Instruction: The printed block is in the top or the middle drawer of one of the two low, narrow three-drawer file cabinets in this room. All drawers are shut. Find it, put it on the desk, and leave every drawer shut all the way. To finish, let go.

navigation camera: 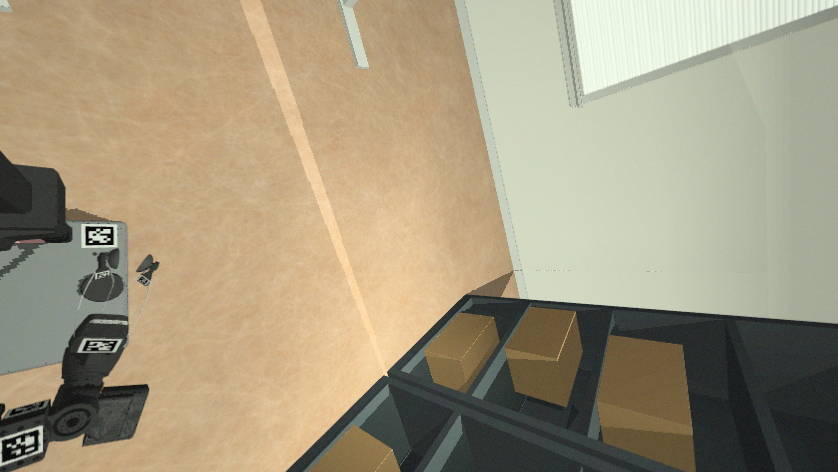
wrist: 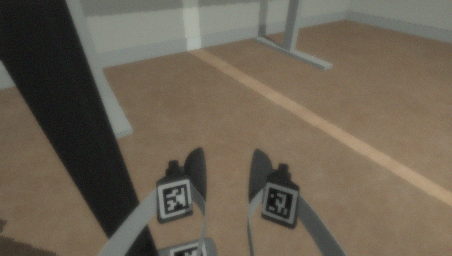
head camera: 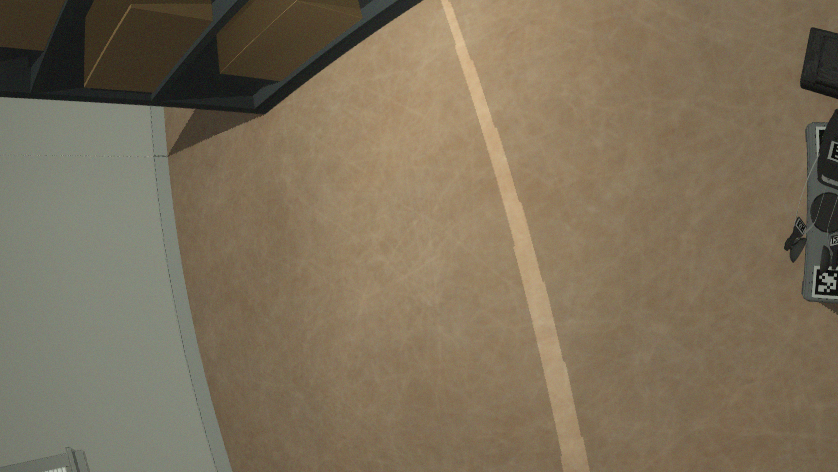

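Where they show: gripper, between the fingertips: [navigation camera: 133, 252] [wrist: 228, 167] [head camera: 807, 265]; robot's base, origin of its link: [navigation camera: 101, 284] [head camera: 827, 212].
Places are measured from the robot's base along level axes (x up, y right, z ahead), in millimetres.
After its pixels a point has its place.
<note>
The printed block and the two file cabinets do not show in these views. Part of the desk shows: a pale leg with a long foot [navigation camera: 356, 43] [wrist: 309, 60] stands near the wall, and a second foot shows at the left in the wrist view. The desk top cannot be made out. My gripper [head camera: 811, 253] {x 435, y -77, z 45 mm} [navigation camera: 129, 262] {x 435, y -77, z 45 mm} [wrist: 228, 167] {x 435, y -77, z 45 mm} is open, with bare floor seen between its fingertips. It hangs over my grey base, at the right edge of the head view and the left of the navigation view, well away from the desk's feet.
A dark shelf unit [head camera: 328, 58] {x 35, y 483, z 1513 mm} [navigation camera: 595, 340] {x 879, y 562, z 1970 mm} holding cardboard boxes [head camera: 158, 52] {x 625, y 457, z 1650 mm} [navigation camera: 542, 363] {x 727, y 566, z 1479 mm} stands close to the pale wall [head camera: 82, 234] {x 550, y -152, z 2783 mm} [navigation camera: 633, 193] {x 1079, y -381, z 2704 mm}. A window [navigation camera: 674, 46] {x 1368, y -1236, z 2400 mm} is in that wall. A light strip [head camera: 527, 252] [navigation camera: 316, 187] [wrist: 310, 117] crosses the brown floor. My black mast [wrist: 65, 115] {x 477, y -116, z -65 mm} blocks the wrist view's left.
</note>
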